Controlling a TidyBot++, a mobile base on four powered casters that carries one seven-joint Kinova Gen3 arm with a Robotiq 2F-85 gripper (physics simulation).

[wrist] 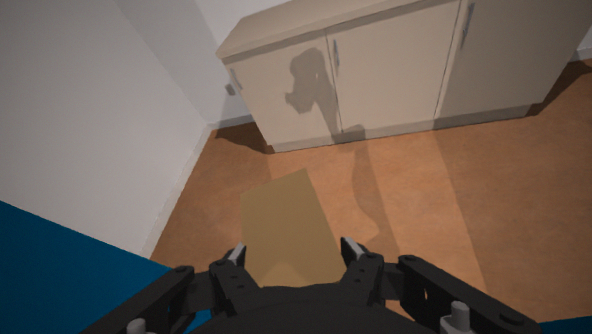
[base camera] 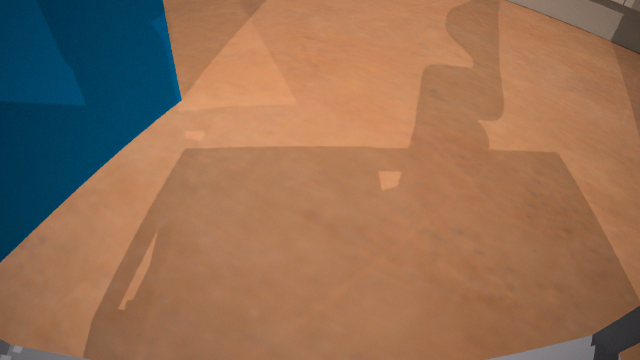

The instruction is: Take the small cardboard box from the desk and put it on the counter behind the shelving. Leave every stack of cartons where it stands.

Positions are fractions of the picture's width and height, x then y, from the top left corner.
Labels:
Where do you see a counter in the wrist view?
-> At 0.52, 0.24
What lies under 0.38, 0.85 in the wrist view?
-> My gripper.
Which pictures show the small cardboard box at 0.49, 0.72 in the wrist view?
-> The wrist view only.

